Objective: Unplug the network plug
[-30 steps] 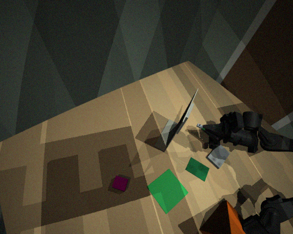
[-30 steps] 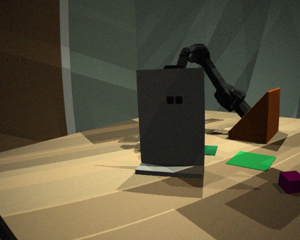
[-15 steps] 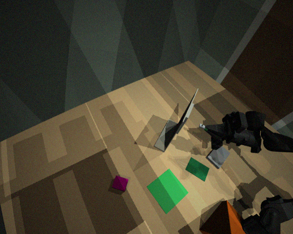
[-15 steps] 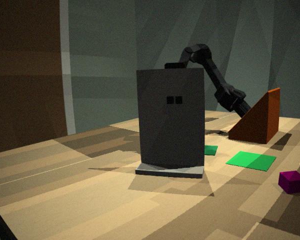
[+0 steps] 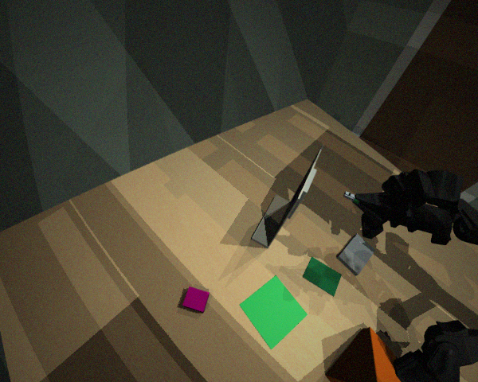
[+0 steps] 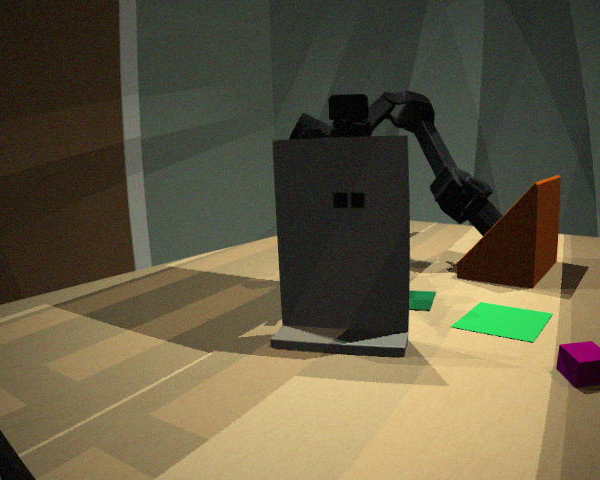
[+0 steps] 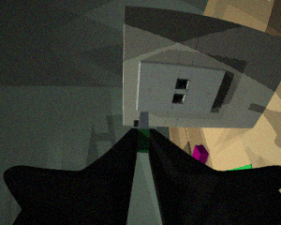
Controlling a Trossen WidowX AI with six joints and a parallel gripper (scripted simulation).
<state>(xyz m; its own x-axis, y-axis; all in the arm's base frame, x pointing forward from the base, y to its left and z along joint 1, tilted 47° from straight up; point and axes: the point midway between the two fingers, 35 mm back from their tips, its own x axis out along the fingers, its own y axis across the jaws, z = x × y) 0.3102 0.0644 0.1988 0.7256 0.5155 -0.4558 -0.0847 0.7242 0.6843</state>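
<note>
Now: gripper tip 9 cm short of the upright panel, 6 cm to the right of it and 12 cm above it. The rest, counted from my gripper tip: network plug: right at my gripper tip; dark green square: 9 cm behind, 4 cm to the left, 23 cm below; grey block: 10 cm behind, 9 cm to the right, 23 cm below.
</note>
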